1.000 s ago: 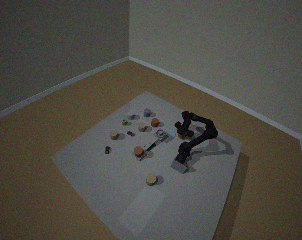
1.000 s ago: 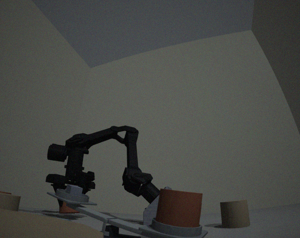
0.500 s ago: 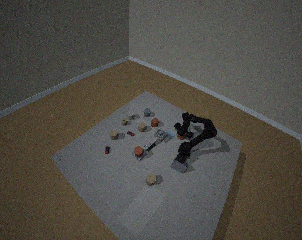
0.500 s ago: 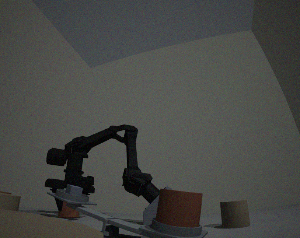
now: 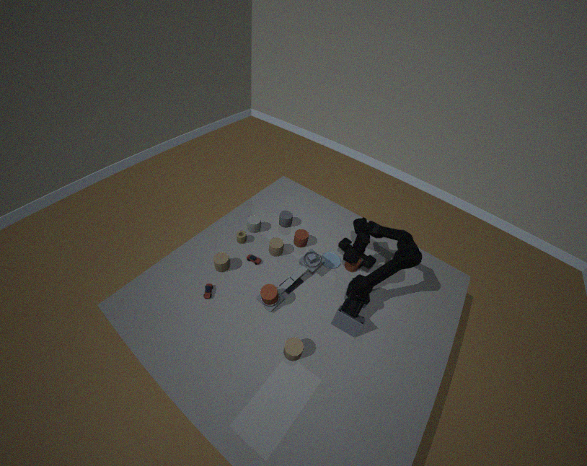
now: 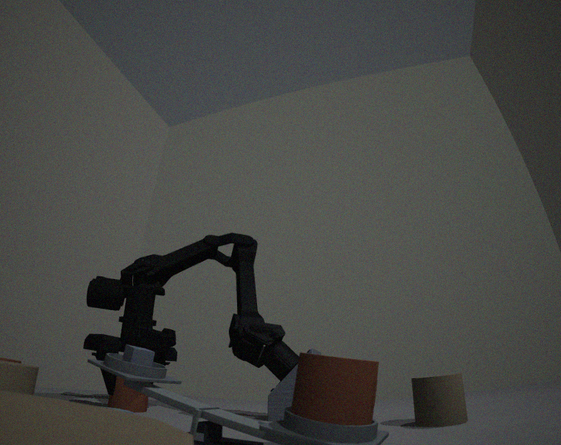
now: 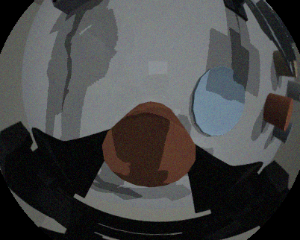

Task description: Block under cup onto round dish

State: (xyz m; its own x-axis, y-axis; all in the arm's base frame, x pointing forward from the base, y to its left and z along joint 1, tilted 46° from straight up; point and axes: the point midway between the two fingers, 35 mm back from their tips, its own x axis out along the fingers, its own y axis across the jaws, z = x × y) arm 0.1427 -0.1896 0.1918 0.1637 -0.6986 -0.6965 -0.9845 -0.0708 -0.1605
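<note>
My gripper tip is 14 cm short of the grey block, 16 cm to the right of it and 6 cm below it. From my gripper tip the other things lie so: pale blue round dish: 10 cm ahead, 5 cm to the left, 2 cm below.
</note>
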